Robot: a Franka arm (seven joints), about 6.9 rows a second.
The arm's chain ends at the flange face. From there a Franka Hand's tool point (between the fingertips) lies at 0.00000 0.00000 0.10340 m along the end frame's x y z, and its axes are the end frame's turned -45 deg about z.
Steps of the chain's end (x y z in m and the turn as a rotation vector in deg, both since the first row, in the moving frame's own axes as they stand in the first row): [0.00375 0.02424 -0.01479 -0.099 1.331 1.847]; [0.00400 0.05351 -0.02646 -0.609 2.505 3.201]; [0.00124 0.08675 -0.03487 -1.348 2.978 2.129]
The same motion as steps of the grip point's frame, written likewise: [-0.01295 0.02164 -0.01482 -1.011 0.871 1.847]; [-0.03270 0.04470 -0.02656 -2.202 1.341 3.201]; [-0.05849 0.06777 -0.03504 -3.059 1.153 2.129]
